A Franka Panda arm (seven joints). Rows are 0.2 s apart.
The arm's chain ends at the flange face. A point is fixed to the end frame.
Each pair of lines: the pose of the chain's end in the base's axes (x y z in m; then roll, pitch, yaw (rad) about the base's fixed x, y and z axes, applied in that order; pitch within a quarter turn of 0, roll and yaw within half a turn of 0), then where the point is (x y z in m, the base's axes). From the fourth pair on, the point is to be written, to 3 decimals.
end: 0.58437 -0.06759 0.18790 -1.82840 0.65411 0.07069
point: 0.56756 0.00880 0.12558
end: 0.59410 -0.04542 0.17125 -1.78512 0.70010 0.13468
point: 0.57147 0.03200 0.11212
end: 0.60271 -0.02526 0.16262 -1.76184 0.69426 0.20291
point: 0.57612 0.05193 0.10485
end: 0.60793 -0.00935 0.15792 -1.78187 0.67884 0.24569
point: 0.578 0.066 0.099
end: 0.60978 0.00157 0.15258 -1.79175 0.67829 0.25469
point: 0.579 0.076 0.093
